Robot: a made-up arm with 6 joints. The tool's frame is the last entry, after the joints. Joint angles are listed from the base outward. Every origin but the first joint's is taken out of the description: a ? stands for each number. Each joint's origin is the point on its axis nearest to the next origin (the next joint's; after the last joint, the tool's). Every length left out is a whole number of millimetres.
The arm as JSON. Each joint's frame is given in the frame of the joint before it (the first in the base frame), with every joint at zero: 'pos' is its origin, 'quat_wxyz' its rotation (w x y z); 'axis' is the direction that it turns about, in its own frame. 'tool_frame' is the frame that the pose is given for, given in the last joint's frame.
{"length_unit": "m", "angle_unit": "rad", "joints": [
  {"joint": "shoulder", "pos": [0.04, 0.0, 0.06], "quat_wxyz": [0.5, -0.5, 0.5, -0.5], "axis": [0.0, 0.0, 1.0]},
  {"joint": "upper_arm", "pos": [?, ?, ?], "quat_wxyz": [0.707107, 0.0, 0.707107, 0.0], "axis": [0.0, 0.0, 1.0]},
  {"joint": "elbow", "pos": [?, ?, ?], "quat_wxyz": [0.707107, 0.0, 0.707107, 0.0], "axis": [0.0, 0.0, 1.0]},
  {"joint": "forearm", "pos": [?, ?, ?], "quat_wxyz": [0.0, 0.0, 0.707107, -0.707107], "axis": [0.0, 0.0, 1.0]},
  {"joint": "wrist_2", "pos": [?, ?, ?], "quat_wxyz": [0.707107, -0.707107, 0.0, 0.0], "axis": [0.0, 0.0, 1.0]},
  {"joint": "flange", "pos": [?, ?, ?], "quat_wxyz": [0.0, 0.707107, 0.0, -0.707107], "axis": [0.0, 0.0, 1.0]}
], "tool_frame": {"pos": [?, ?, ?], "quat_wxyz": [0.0, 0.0, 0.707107, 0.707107]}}
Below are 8 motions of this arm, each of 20 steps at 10 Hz.
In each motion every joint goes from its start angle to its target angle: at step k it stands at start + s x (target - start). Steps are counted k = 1, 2, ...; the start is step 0. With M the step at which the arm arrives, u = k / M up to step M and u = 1 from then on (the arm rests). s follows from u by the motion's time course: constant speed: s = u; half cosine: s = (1 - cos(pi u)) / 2; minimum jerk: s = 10 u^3 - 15 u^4 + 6 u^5.
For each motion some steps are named. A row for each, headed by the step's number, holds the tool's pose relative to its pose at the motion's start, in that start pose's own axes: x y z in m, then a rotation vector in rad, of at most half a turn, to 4 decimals.
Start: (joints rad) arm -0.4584 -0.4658 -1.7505 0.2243 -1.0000 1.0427
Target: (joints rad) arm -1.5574 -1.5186 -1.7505 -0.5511 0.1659 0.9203
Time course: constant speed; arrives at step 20
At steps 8, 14, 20:
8: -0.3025 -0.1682 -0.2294 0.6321 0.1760 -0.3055
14: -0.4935 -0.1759 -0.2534 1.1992 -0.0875 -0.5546
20: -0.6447 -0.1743 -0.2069 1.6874 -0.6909 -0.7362

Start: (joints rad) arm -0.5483 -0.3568 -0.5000 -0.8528 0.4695 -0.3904
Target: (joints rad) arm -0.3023 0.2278 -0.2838 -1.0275 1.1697 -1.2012
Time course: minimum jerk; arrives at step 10
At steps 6, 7, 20:
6: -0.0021 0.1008 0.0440 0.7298 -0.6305 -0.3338
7: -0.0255 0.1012 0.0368 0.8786 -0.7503 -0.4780
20: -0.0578 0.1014 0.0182 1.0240 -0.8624 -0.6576

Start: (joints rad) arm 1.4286 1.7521 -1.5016 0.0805 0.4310 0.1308
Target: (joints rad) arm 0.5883 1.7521 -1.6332 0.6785 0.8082 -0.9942
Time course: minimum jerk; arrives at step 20
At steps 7, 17, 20:
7: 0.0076 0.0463 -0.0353 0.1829 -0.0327 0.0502
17: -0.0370 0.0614 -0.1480 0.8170 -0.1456 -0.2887
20: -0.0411 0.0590 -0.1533 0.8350 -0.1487 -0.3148

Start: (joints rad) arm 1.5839 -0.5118 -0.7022 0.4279 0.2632 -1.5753
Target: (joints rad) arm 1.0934 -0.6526 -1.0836 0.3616 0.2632 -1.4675
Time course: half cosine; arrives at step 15
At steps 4, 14, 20:
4: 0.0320 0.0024 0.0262 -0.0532 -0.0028 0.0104
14: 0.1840 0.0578 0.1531 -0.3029 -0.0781 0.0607
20: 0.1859 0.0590 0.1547 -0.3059 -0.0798 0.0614

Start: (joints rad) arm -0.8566 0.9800 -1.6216 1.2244 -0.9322 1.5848
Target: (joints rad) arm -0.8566 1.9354 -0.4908 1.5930 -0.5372 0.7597
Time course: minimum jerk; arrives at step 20
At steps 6, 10, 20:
6: 0.0122 -0.0031 0.0989 -0.2697 -0.1952 0.0149
10: 0.0015 0.0316 0.2655 -0.8215 -0.5251 0.0948
20: -0.0481 0.0525 0.4034 -1.5857 -0.7223 0.2612

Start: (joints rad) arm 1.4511 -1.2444 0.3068 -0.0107 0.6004 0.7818
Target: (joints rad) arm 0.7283 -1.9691 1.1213 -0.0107 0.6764 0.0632
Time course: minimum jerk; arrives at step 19
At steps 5, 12, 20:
5: -0.0927 -0.0902 -0.0216 -0.0155 -0.0231 -0.1491
12: -0.6335 -0.2590 -0.1319 -0.2091 0.0084 -0.7466
20: -0.8117 -0.2078 -0.1662 -0.3080 0.0898 -0.8781

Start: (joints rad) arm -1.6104 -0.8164 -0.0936 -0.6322 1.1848 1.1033
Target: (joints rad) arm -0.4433 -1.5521 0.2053 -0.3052 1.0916 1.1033
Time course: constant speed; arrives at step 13
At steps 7, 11, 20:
7: 0.0020 -0.0977 -0.4650 0.0569 0.8166 -0.1361
11: -0.1148 -0.1074 -0.6504 -0.0293 1.3221 -0.1488
20: -0.1860 -0.1105 -0.7055 -0.1076 1.5763 -0.1338

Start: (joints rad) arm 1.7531 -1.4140 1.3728 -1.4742 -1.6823 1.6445
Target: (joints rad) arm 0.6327 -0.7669 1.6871 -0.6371 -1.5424 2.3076
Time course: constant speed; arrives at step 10
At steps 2, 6, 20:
2: 0.0787 -0.0952 0.0060 0.0999 0.1362 -0.1710
6: 0.1741 -0.3427 0.0125 0.3443 0.3563 -0.5421
20: 0.1496 -0.6206 0.0039 0.6285 0.5082 -0.9473

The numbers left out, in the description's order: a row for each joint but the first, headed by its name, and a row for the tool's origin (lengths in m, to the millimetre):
upper_arm: 0.267 0.08 0.0
elbow: -0.086 0.194 0.0
forearm: -0.013 0.239 0.0
wrist_2: 0.247 0.096 0.0
flange: -0.024 0.152 0.0
tool: -0.305 -0.024 0.0

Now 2 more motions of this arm.
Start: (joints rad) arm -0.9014 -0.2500 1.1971 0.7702 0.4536 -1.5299
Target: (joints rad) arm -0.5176 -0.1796 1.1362 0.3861 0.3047 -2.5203
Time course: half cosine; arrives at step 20
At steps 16, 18, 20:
16: -0.1794 0.1460 0.1567 -0.2860 -1.3075 -0.0426
18: -0.2043 0.1655 0.1533 -0.3187 -1.4030 -0.0396
20: -0.2129 0.1726 0.1515 -0.3304 -1.4355 -0.0382

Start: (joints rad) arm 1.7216 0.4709 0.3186 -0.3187 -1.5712 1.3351
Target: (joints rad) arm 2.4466 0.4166 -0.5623 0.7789 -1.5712 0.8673
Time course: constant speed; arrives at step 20
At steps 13, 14, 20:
13: -0.7634 0.4386 0.3416 0.3801 -0.7189 0.9435
14: -0.8308 0.4249 0.3698 0.4545 -0.7574 0.9997
20: -1.1307 0.2071 0.5343 1.0110 -0.9011 1.2247

